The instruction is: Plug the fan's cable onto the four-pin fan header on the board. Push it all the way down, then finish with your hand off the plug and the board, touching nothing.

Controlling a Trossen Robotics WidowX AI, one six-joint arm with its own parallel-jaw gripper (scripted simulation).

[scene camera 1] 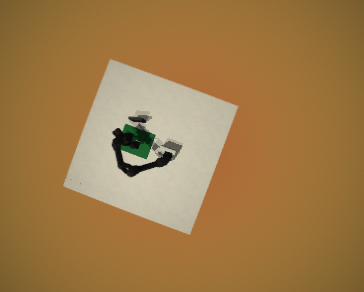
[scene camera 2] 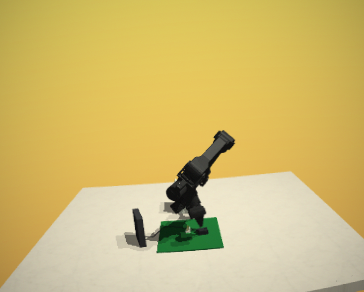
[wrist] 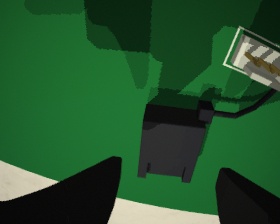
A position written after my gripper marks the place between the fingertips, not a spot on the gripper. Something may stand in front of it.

I see my gripper (wrist: 170, 172), a fan plug (wrist: 171, 138) and a green board (scene camera 2: 171, 239).
The green board is seen too in the wrist view (wrist: 82, 82).
